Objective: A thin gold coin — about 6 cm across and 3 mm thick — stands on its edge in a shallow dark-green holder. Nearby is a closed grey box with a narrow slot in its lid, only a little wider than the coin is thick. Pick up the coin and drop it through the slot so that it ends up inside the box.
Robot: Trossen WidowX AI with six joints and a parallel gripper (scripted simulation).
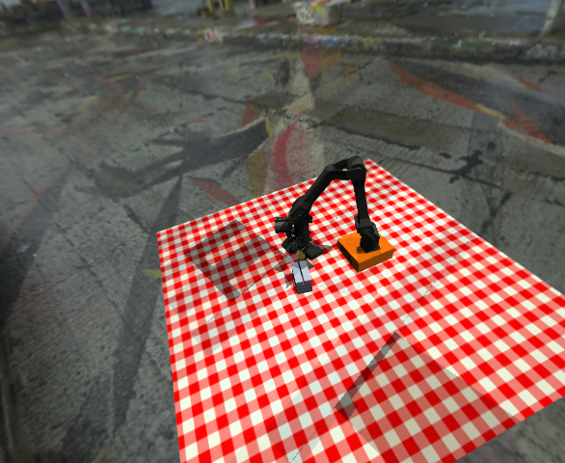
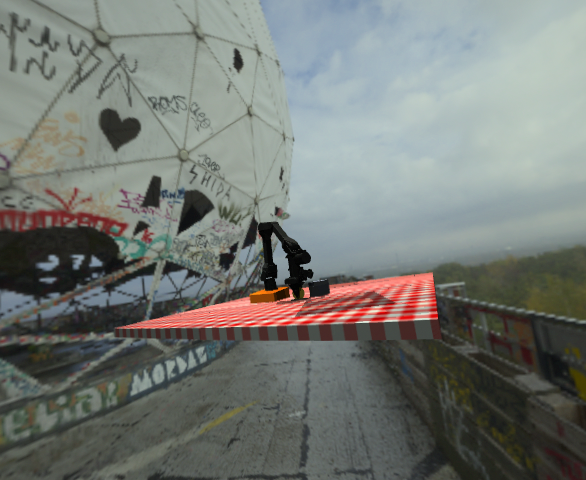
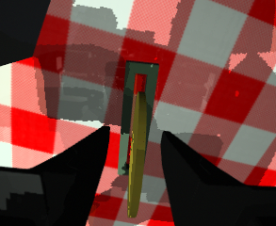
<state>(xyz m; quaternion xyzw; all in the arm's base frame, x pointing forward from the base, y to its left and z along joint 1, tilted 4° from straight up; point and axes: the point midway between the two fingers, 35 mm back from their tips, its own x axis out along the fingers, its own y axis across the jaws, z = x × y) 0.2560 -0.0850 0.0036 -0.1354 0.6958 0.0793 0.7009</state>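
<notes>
Right now my gripper tip is 2 cm below the gold coin.
</notes>
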